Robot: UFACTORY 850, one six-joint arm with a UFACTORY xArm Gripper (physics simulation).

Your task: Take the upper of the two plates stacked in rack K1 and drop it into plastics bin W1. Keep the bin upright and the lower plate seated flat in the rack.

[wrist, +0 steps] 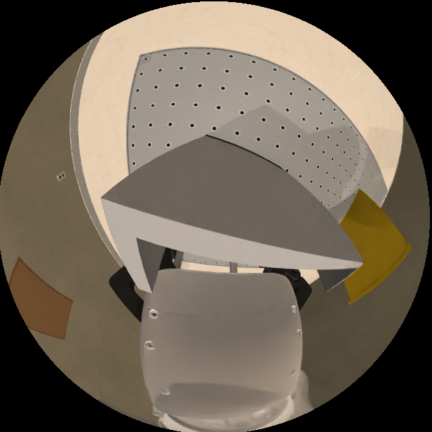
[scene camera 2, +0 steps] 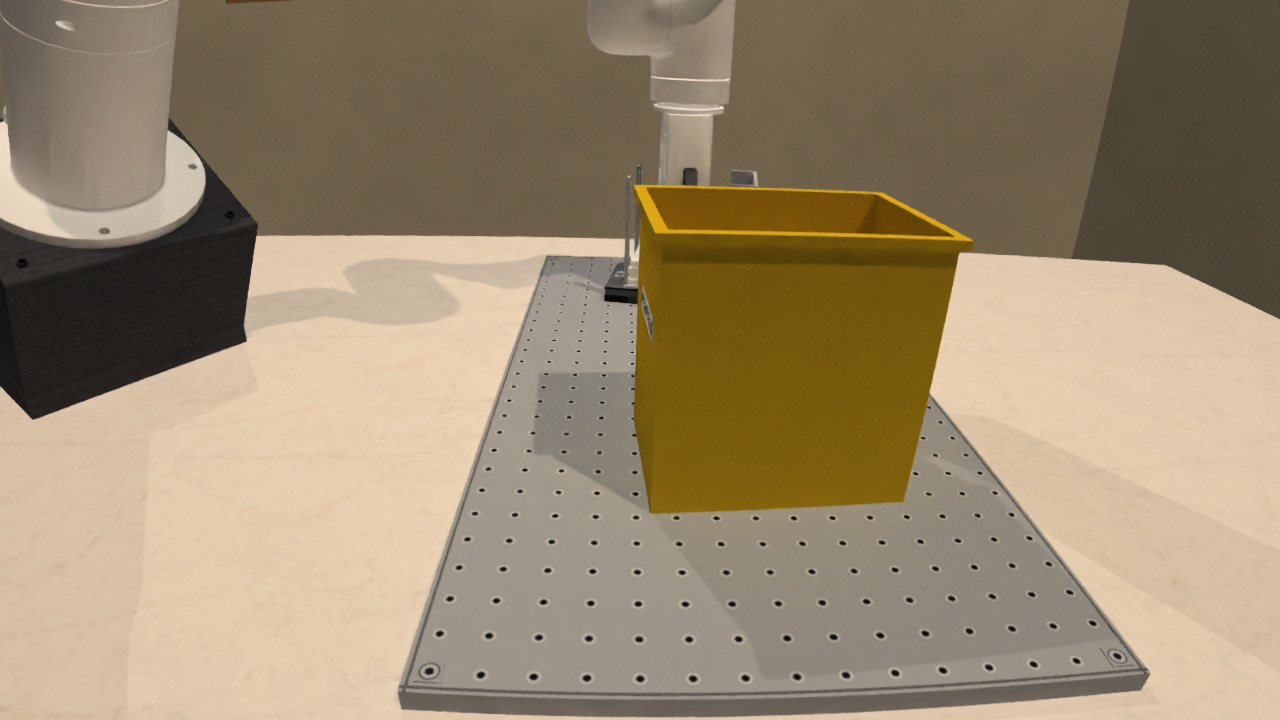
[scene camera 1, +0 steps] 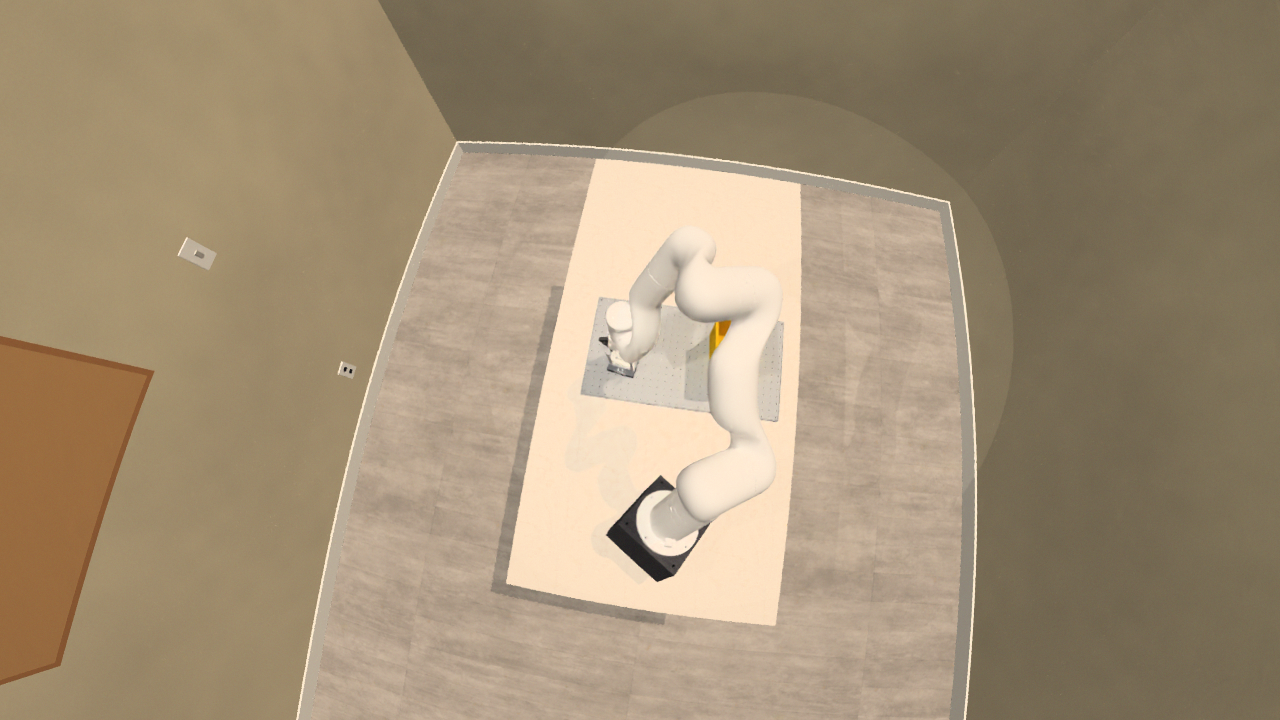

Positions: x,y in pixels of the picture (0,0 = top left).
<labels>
A yellow bin W1 [wrist: 381,246] is 0.32 m from the lens.
</labels>
